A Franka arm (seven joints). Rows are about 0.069 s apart.
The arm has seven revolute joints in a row. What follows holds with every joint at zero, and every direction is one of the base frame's.
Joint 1 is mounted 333 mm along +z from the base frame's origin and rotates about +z.
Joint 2 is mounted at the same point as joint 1 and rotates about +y.
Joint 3 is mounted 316 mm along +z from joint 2 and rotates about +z.
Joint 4 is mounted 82.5 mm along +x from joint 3 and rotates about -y.
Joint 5 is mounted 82.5 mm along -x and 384 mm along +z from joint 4 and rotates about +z.
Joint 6 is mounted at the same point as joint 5 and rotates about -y.
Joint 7 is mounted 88 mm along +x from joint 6 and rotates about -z.
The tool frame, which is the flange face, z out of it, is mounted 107 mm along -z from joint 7; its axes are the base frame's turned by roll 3.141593, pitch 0 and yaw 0 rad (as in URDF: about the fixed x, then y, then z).
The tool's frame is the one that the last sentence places.
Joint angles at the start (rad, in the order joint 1, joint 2, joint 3, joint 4, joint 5, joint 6, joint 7):
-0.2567 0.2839 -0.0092 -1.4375 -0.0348 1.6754 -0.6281
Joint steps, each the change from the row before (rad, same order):
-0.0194 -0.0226 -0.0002 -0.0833 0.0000 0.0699 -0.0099
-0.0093 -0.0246 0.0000 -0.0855 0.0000 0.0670 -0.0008
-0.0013 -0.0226 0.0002 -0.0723 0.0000 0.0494 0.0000
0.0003 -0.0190 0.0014 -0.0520 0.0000 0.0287 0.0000
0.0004 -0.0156 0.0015 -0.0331 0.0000 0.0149 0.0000
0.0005 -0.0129 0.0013 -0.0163 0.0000 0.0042 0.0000
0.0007 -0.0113 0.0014 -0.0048 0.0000 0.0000 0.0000
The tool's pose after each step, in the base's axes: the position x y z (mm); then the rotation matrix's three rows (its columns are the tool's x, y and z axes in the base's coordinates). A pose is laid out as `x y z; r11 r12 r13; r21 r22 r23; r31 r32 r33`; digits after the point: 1 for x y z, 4 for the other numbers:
611.6 -182.1 507.0; 0.9349 0.3519 -0.0455; 0.3511 -0.9360 -0.0249; -0.0513 0.0073 -0.9987
603.1 -185.6 487.5; 0.9374 0.3460 -0.0397; 0.3452 -0.9382 -0.0256; -0.0461 0.0103 -0.9989
595.1 -183.8 471.4; 0.9372 0.3464 -0.0397; 0.3457 -0.9380 -0.0248; -0.0459 0.0095 -0.9989
588.0 -180.6 460.9; 0.9361 0.3489 -0.0436; 0.3482 -0.9371 -0.0229; -0.0488 0.0062 -0.9988
582.7 -177.8 456.1; 0.9352 0.3511 -0.0459; 0.3504 -0.9363 -0.0217; -0.0506 0.0042 -0.9987
579.2 -175.6 456.6; 0.9346 0.3529 -0.0450; 0.3522 -0.9357 -0.0217; -0.0497 0.0044 -0.9988
577.4 -173.8 461.2; 0.9342 0.3548 -0.0386; 0.3541 -0.9349 -0.0234; -0.0444 0.0081 -0.9990

